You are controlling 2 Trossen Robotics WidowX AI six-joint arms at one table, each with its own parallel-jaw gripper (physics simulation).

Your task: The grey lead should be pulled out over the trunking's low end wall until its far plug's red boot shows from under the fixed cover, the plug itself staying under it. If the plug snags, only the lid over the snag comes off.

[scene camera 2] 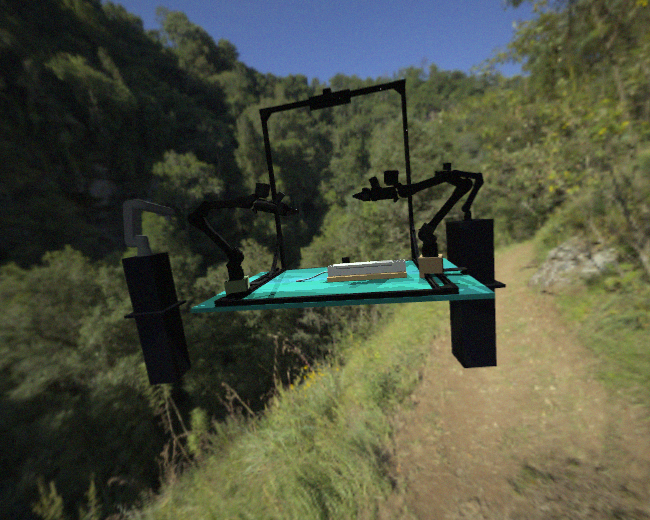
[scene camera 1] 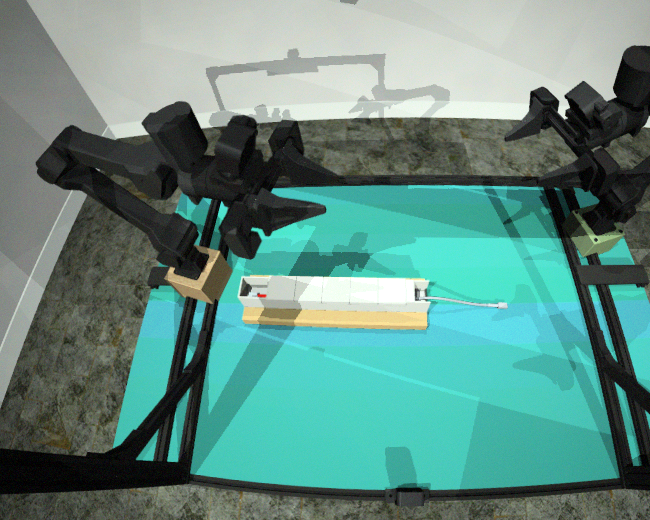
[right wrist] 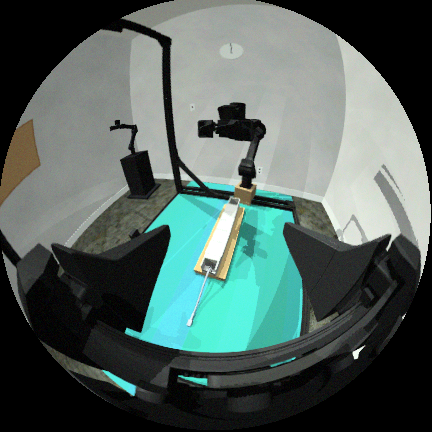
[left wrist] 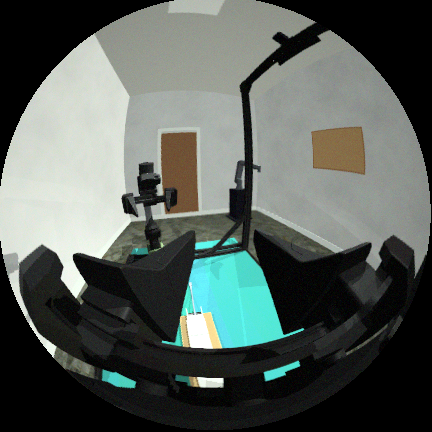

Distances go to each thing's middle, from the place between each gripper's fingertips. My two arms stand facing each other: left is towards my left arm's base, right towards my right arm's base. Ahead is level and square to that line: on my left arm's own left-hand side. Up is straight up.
Right now the trunking (scene camera 1: 257, 310) is 330 mm below my right hand, 300 mm to the left of it and 30 mm behind it.
Now: the trunking 380 mm below my left hand, 50 mm ahead of it and 20 mm to the left of it.
